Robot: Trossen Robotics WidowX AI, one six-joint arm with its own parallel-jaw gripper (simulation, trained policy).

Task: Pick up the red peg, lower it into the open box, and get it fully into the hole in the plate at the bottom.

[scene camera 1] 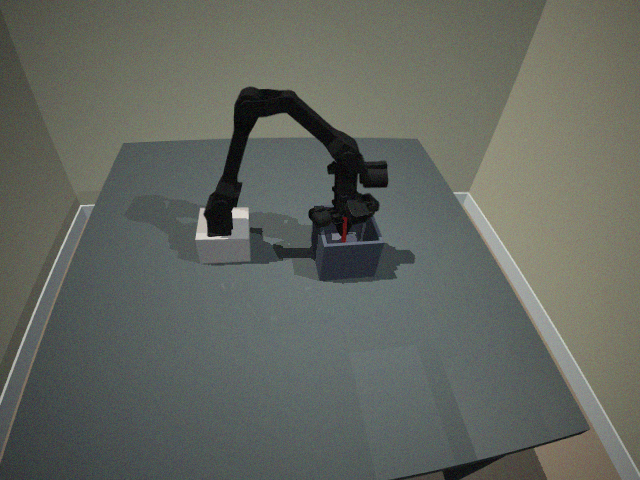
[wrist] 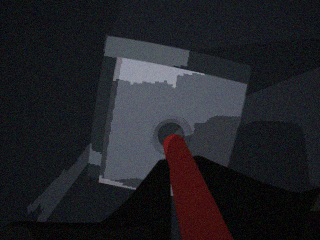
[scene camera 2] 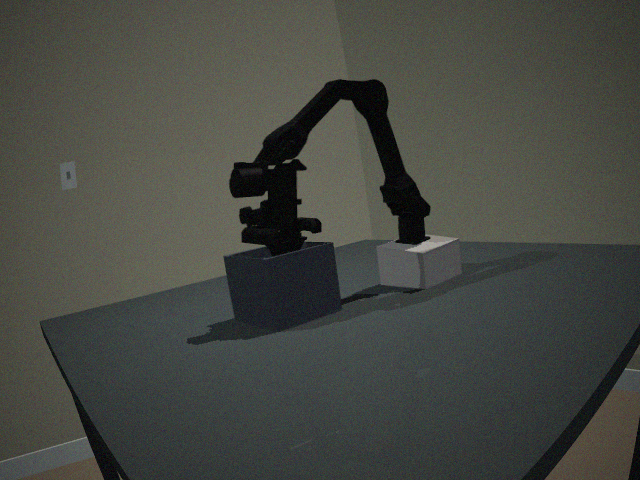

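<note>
There's a plate here and a blue box, and you'd see my gripper too. The wrist view shows my gripper as well.
</note>
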